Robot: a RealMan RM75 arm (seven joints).
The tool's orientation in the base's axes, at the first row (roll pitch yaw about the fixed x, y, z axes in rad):
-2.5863 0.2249 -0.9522
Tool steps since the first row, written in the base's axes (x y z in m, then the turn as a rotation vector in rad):
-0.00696 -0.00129 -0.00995 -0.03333 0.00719 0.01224
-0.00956 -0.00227 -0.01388 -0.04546 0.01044 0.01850
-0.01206 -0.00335 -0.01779 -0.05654 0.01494 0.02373
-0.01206 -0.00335 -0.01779 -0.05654 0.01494 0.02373
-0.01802 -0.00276 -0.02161 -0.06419 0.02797 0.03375
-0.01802 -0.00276 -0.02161 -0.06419 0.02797 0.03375
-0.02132 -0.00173 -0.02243 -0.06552 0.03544 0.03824
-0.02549 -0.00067 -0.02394 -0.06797 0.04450 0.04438
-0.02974 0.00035 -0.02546 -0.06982 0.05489 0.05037
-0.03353 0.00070 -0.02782 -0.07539 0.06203 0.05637
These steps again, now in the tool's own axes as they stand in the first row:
-0.00069 0.01092 0.00542 -0.02728 0.01620 -0.01748
-0.00051 0.01530 0.00740 -0.03811 0.02092 -0.02505
-0.00019 0.01964 0.00934 -0.04912 0.02487 -0.03085
-0.00019 0.01964 0.00934 -0.04912 0.02487 -0.03085
-0.00318 0.02590 0.01087 -0.06603 0.02037 -0.03560
-0.00318 0.02590 0.01087 -0.06603 0.02037 -0.03560
-0.00568 0.02843 0.01097 -0.07371 0.01610 -0.03631
-0.00854 0.03195 0.01138 -0.08366 0.01122 -0.03801
-0.01141 0.03556 0.01175 -0.09429 0.00542 -0.03878
-0.01331 0.03952 0.01265 -0.10445 0.00374 -0.04225

